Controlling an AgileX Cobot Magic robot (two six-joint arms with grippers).
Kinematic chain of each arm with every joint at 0, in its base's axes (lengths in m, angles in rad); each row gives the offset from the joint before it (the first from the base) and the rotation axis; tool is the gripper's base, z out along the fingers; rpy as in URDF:
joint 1: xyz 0 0 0.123 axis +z
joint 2: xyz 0 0 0 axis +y
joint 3: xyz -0.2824 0 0.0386 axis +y
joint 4: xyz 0.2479 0 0.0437 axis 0.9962 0 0.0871
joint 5: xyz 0 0 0 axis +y
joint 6: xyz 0.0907 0 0.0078 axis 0.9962 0 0.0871
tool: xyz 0 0 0 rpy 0 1.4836 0
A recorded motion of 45 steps. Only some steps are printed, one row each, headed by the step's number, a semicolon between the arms.
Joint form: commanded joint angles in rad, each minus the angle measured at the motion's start. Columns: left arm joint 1, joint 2, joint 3, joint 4, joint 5, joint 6; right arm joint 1, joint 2, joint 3, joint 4, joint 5, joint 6.
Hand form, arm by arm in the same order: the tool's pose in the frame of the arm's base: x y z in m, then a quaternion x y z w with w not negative. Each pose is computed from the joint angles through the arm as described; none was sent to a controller.
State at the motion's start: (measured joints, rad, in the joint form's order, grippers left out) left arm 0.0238 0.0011 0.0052 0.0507 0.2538 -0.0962; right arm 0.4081 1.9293 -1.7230 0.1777 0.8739 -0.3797
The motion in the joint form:
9: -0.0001 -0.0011 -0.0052 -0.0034 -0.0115 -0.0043; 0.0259 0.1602 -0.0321 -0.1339 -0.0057 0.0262
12: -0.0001 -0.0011 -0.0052 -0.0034 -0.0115 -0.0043; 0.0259 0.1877 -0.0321 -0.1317 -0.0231 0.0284
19: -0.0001 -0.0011 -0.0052 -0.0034 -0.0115 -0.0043; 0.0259 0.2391 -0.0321 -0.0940 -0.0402 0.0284
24: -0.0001 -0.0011 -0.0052 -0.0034 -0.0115 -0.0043; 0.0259 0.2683 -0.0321 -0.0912 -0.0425 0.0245
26: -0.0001 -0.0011 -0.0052 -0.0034 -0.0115 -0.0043; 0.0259 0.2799 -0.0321 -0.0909 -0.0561 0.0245
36: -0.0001 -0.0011 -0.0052 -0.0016 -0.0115 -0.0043; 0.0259 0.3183 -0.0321 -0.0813 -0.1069 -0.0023
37: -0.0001 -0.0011 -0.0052 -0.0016 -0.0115 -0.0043; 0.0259 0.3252 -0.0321 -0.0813 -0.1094 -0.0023
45: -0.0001 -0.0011 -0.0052 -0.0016 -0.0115 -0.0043; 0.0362 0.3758 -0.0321 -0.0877 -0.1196 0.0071
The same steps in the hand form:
9: 0.0554 0.0024 0.1911 -0.03341 0.75894 -0.00573 0.65028; 0.4179 0.1970 0.2273 -0.36441 0.90327 0.02854 0.22471
12: 0.0554 0.0024 0.1911 -0.03341 0.75894 -0.00573 0.65028; 0.4216 0.1989 0.2152 -0.36296 0.90505 0.02932 0.21973
19: 0.0554 0.0024 0.1911 -0.03341 0.75894 -0.00573 0.65028; 0.4256 0.2035 0.1919 -0.35467 0.91178 0.04446 0.20221
24: 0.0554 0.0024 0.1911 -0.03341 0.75894 -0.00573 0.65028; 0.4274 0.2045 0.1782 -0.35625 0.91398 0.04440 0.18909
26: 0.0554 0.0024 0.1911 -0.03341 0.75894 -0.00573 0.65028; 0.4290 0.2052 0.1732 -0.35567 0.91401 0.04428 0.19007
36: 0.0554 0.0024 0.1911 -0.03289 0.75896 -0.00500 0.65029; 0.4342 0.2079 0.1566 -0.36333 0.90958 0.04477 0.19660
37: 0.0554 0.0024 0.1911 -0.03289 0.75896 -0.00500 0.65029; 0.4346 0.2081 0.1534 -0.36334 0.91005 0.04458 0.19445
45: 0.0554 0.0024 0.1911 -0.03289 0.75896 -0.00500 0.65029; 0.4342 0.2129 0.1292 -0.36595 0.91317 0.04237 0.17434

